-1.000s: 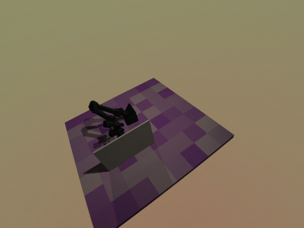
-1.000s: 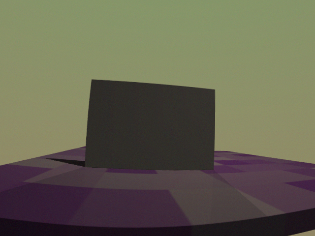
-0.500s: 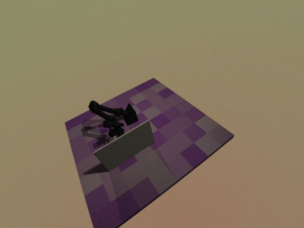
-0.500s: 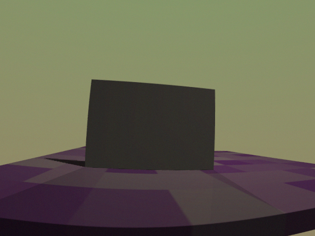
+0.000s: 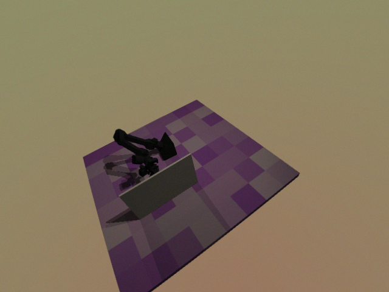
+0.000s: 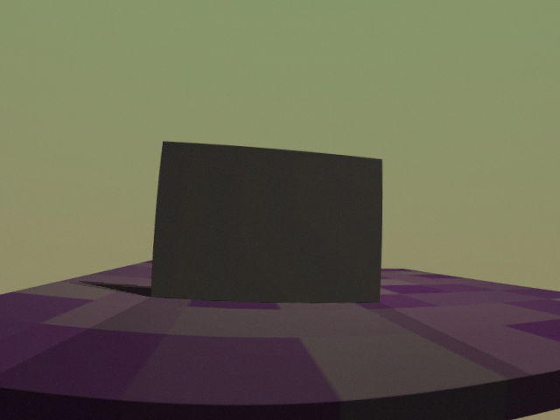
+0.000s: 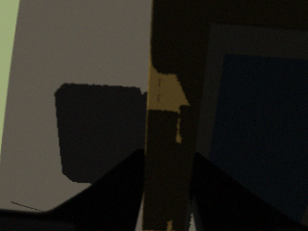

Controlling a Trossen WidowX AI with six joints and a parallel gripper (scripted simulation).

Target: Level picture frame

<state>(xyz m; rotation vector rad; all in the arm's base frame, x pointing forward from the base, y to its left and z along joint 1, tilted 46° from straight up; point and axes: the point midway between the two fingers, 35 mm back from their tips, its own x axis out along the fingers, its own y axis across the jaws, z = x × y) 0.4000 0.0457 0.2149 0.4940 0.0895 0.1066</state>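
Right now the picture frame is 50 mm below my gripper tip, 10 mm to the right of it and 10 mm ahead of it. Also, from my gripper tip: wall panel 60 mm below, 20 mm ahead.
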